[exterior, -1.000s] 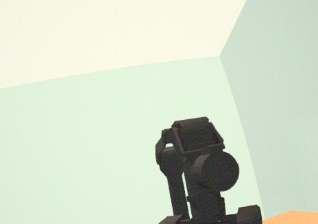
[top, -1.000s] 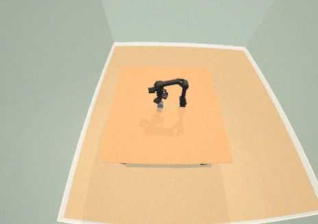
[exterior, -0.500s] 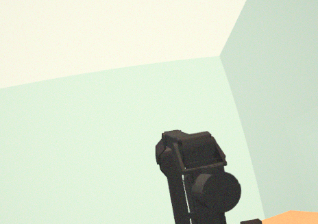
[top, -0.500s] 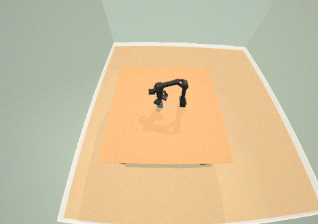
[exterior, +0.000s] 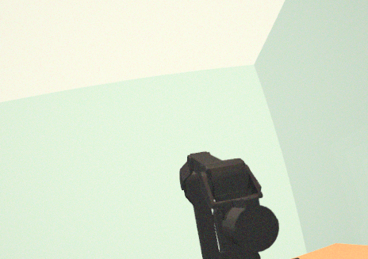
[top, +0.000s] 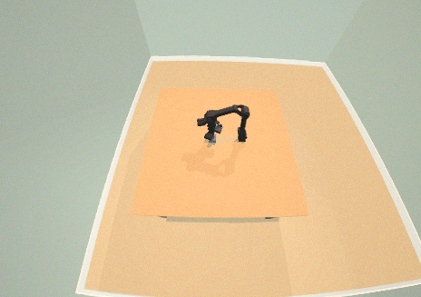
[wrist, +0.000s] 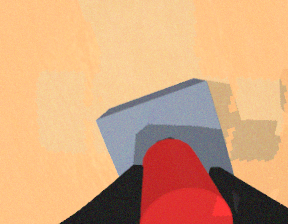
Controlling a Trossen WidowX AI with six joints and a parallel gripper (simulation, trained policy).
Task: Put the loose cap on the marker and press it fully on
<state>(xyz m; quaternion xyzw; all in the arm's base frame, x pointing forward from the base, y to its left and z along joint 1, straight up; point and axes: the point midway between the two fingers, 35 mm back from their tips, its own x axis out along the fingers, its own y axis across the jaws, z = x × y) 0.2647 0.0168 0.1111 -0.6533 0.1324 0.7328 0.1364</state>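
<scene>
Now: the red cap 10 mm above my gripper tip.
</scene>
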